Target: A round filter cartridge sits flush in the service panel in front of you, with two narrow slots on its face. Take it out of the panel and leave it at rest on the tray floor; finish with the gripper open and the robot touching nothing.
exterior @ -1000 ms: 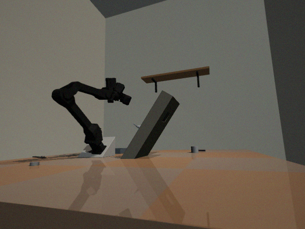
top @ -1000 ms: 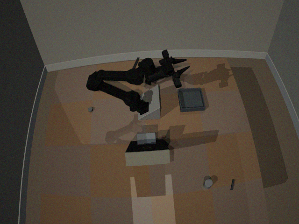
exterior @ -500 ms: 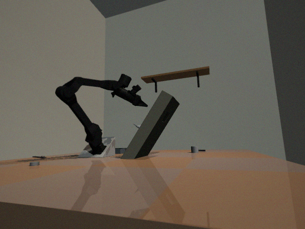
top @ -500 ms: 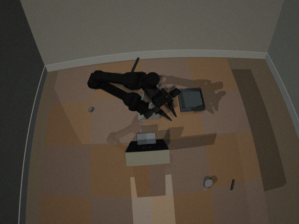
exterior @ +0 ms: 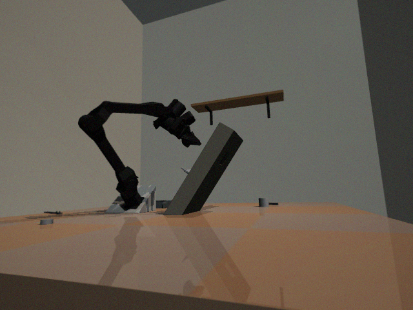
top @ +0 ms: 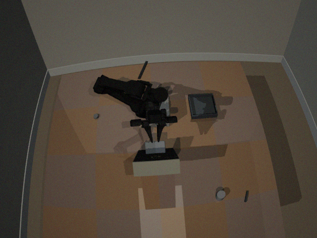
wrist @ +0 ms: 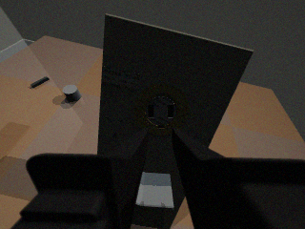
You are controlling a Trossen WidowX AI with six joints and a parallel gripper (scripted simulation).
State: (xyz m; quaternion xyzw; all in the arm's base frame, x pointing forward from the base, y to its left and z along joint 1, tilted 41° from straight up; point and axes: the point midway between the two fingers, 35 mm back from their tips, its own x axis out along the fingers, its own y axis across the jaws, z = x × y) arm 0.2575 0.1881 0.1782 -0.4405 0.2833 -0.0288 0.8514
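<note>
Now: gripper tip 6 cm short of the round filter cartridge and 4 cm above it. The rest, counted from my gripper tip: dark tray (38 cm behind, 26 cm below, 25 cm to the left); service panel (12 cm below, 2 cm ahead).
</note>
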